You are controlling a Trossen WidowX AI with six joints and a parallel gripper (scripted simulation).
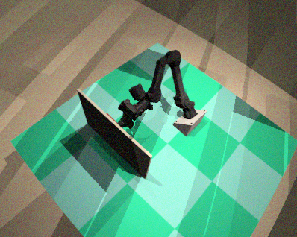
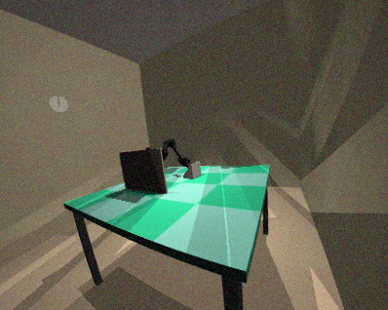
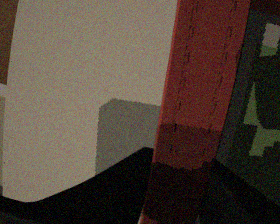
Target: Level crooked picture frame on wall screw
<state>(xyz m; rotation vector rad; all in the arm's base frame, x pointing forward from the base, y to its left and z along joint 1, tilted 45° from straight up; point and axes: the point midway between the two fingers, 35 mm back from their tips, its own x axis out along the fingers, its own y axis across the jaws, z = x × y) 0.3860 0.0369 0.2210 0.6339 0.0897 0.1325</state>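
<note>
Right now my gripper tip is 50 mm above the picture frame. Also, from my gripper tip: wall panel (70 mm below, 20 mm ahead).
</note>
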